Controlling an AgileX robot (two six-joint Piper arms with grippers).
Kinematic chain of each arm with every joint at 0, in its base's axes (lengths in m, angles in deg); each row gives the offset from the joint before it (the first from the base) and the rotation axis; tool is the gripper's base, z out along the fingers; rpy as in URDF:
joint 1: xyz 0 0 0.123 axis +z
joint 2: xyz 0 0 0 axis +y
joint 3: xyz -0.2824 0 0.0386 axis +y
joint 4: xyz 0.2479 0 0.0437 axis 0.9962 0 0.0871
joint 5: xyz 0 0 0 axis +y
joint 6: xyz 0.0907 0 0.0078 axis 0.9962 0 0.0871
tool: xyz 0 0 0 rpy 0 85 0
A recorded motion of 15 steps. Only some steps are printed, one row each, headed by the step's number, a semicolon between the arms.
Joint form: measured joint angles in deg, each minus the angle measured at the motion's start. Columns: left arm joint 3, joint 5, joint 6, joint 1, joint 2, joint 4; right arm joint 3, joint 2, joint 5, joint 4, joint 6, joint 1.
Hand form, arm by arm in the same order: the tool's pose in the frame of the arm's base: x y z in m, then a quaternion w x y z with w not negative. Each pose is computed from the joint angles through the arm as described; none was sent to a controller.
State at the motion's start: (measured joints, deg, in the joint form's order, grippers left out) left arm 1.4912 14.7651 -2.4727 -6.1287 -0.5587 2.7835; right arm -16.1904 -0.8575 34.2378 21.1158 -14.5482 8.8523
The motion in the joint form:
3: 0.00 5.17 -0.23 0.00 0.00 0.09; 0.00 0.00 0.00 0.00 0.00 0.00
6: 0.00 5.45 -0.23 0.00 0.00 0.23; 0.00 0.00 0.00 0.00 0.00 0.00
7: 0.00 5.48 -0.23 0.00 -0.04 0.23; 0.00 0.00 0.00 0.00 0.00 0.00
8: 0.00 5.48 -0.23 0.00 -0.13 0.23; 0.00 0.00 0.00 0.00 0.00 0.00
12: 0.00 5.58 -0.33 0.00 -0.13 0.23; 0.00 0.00 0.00 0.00 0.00 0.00
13: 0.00 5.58 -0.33 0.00 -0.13 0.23; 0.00 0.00 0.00 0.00 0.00 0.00
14: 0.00 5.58 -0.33 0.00 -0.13 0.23; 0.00 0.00 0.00 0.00 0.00 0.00
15: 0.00 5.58 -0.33 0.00 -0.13 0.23; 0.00 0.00 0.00 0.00 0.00 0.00
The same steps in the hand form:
3: 0.0532 -0.0041 0.1735 0.60238 0.03750 0.79692 -0.02543; 0.0257 0.0227 0.2557 0.62535 -0.10310 0.75989 0.14447
6: 0.0531 -0.0040 0.1731 0.60050 0.03815 0.79835 -0.02422; 0.0257 0.0227 0.2557 0.62535 -0.10310 0.75989 0.14447
7: 0.0530 -0.0040 0.1731 0.60057 0.03813 0.79830 -0.02421; 0.0257 0.0227 0.2557 0.62535 -0.10310 0.75989 0.14447
8: 0.0530 -0.0040 0.1732 0.60119 0.03810 0.79783 -0.02425; 0.0257 0.0227 0.2557 0.62535 -0.10310 0.75989 0.14447
12: 0.0529 -0.0040 0.1730 0.60048 0.03740 0.79838 -0.02471; 0.0257 0.0227 0.2557 0.62535 -0.10310 0.75989 0.14447
13: 0.0529 -0.0040 0.1730 0.60048 0.03740 0.79838 -0.02471; 0.0257 0.0227 0.2557 0.62535 -0.10310 0.75989 0.14447
14: 0.0529 -0.0040 0.1730 0.60048 0.03740 0.79838 -0.02471; 0.0257 0.0227 0.2557 0.62535 -0.10310 0.75989 0.14447
15: 0.0529 -0.0040 0.1730 0.60048 0.03740 0.79838 -0.02471; 0.0257 0.0227 0.2557 0.62535 -0.10310 0.75989 0.14447

